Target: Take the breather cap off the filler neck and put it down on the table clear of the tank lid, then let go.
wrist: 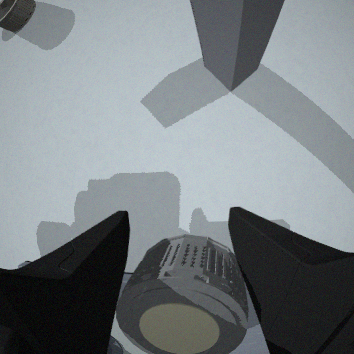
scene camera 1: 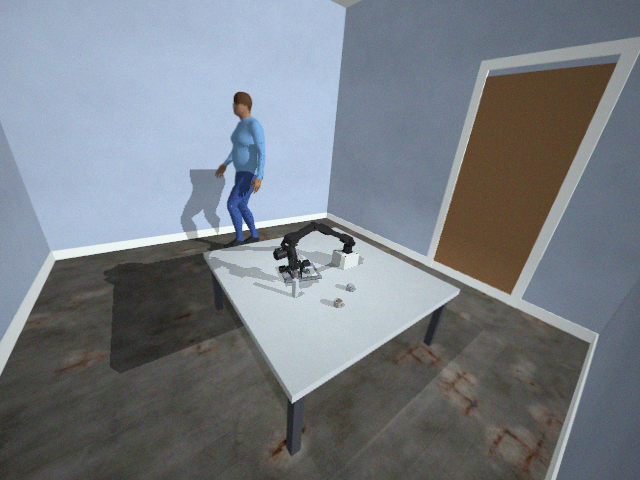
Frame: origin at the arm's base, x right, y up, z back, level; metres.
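Where they show: gripper, fingertip midpoint: (wrist: 178, 218); arm's base at its link origin: (scene camera 1: 347, 251).
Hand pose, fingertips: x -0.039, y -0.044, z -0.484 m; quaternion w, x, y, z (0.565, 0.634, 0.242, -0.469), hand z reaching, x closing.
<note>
Things, the pixels of their top centre, and the offset from my fingertips. "spot": a spot on its surface instead.
- breather cap at its top centre: (wrist: 177, 331) dx +0.030, dy +0.037, dz +0.009 m
- tank lid at a spot on its surface: (scene camera 1: 311, 278) spot: dx +0.015, dy -0.048, dz +0.127 m
- pale upright post at its top centre: (scene camera 1: 295, 279) dx -0.066, dy +0.055, dz -0.065 m
- small brownish fitting at its top centre: (wrist: 4, 5) (scene camera 1: 338, 300) dx -0.272, dy -0.024, dz +0.079 m
- small grey part at its top centre: (scene camera 1: 350, 285) dx -0.209, dy -0.025, dz +0.255 m
- knurled part at a spot on its surface: (wrist: 19, 14) spot: dx -0.250, dy -0.039, dz +0.071 m
The breather cap (wrist: 185, 285) is a grey, ribbed round piece with a pale yellowish disc on its near end. My gripper (scene camera 1: 295, 270) (wrist: 178, 218) is shut on it, with one black finger on each side in the wrist view. The cap is held above the table near the lid's front edge. The tank lid (scene camera 1: 311, 278) is a flat grey frame-like plate under and behind the gripper in the scene view. In the wrist view, slivers of it show beside the cap at the bottom. The filler neck cannot be made out clearly.
A pale upright post (scene camera 1: 295, 288) (wrist: 225, 40) stands just in front of the lid. A small brownish fitting (scene camera 1: 338, 302) and a small grey part (scene camera 1: 350, 287) lie to the right. A knurled part (wrist: 19, 14) shows at the wrist view's upper left. A person (scene camera 1: 249, 149) stands behind the table.
</note>
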